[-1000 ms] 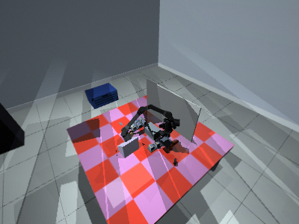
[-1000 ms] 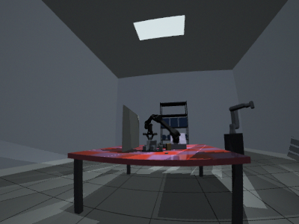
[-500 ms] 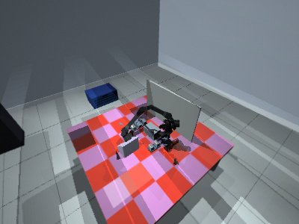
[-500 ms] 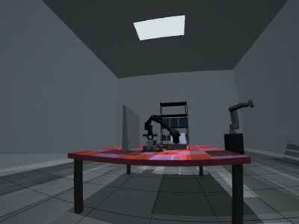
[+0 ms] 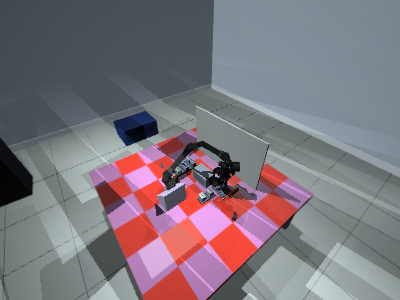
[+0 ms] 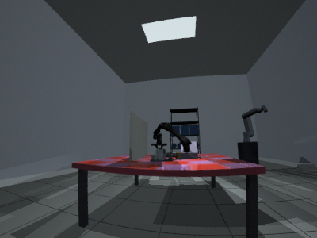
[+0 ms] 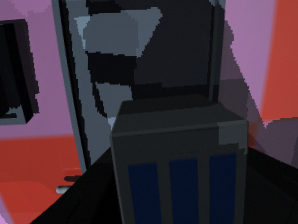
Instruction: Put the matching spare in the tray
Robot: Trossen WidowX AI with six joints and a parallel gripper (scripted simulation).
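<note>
Right now the dark tray is 60 mm below my gripper tip and 10 mm behind it. Round my gripper tip: grey upright panel: 200 mm to the left, 170 mm ahead, 160 mm above.
</note>
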